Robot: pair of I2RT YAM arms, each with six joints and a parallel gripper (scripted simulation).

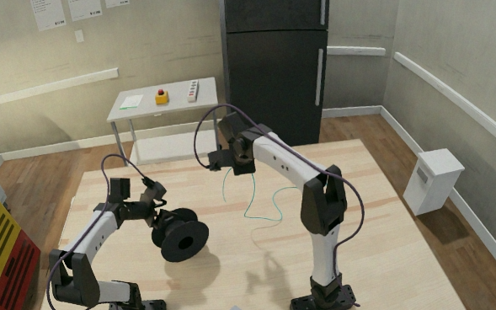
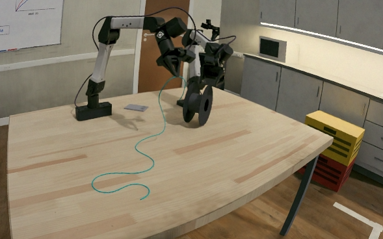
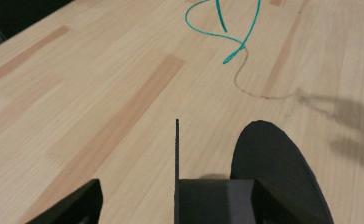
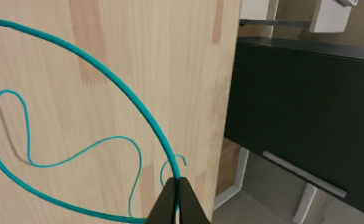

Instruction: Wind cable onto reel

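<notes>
Now: the black reel 10 cm below my left hand, 3 cm behind it and 2 cm to the right of it. Also, from my left hand: flat grey plate 32 cm behind, 21 cm to the right, 20 cm below.
</notes>
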